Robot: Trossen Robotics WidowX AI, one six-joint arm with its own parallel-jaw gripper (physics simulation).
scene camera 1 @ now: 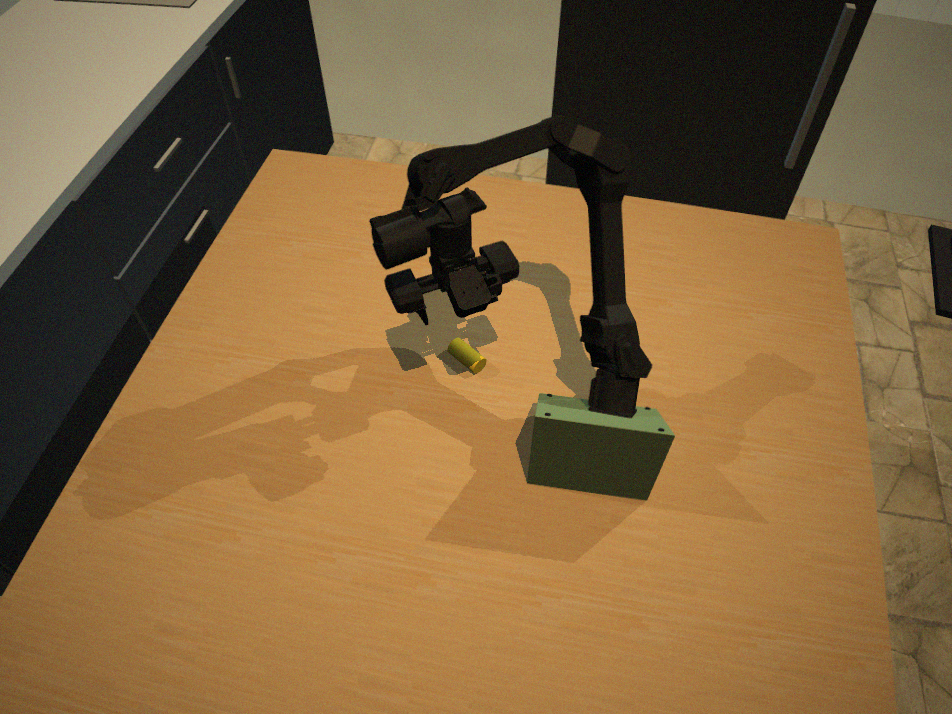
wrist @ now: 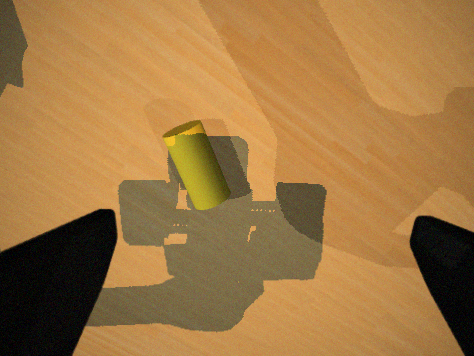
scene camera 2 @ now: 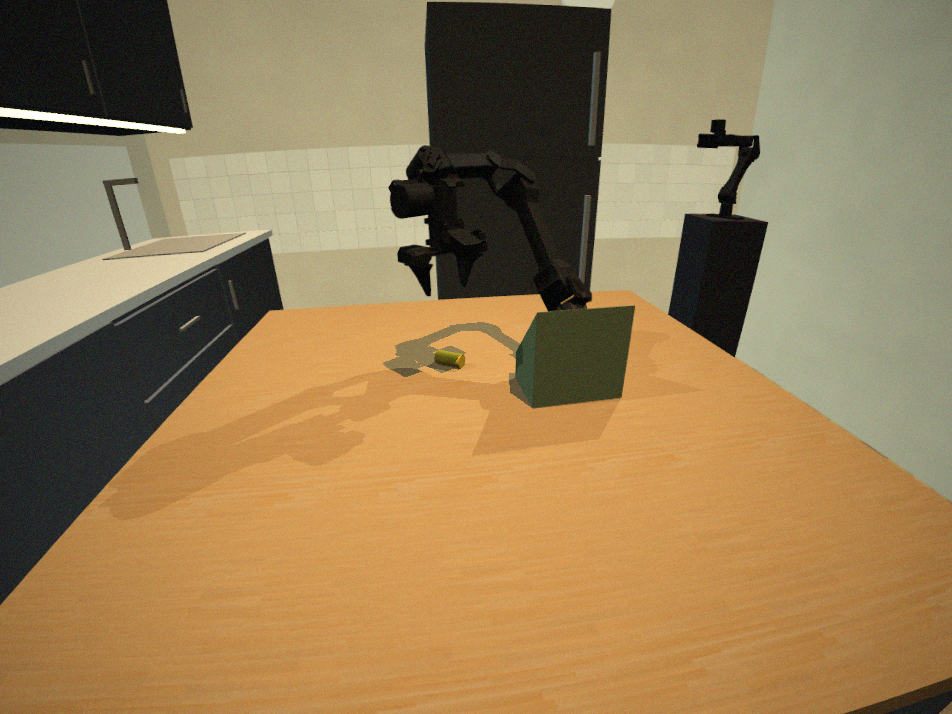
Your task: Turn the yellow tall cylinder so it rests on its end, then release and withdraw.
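The yellow cylinder (scene camera 1: 466,355) (scene camera 2: 449,358) (wrist: 197,167) lies on its side on the wooden table (scene camera 1: 307,614) (scene camera 2: 461,576), partly in the arm's shadow. In the wrist view it is slanted, its upper end leaning left. My gripper (scene camera 1: 446,317) (scene camera 2: 446,289) (wrist: 265,226) is open and empty, pointing down, and hangs well above the table. In the wrist view the cylinder lies left of the middle between the two fingers and higher in the picture than the fingertips. In scene camera 1 one fingertip is hidden behind the gripper body.
The arm's green base block (scene camera 1: 595,461) (scene camera 2: 580,357) stands on the table to the right of the cylinder. A dark counter with a pale top (scene camera 1: 92,84) (scene camera 2: 153,268) runs along the left. A dark fridge (scene camera 1: 676,99) (scene camera 2: 515,115) stands behind the table.
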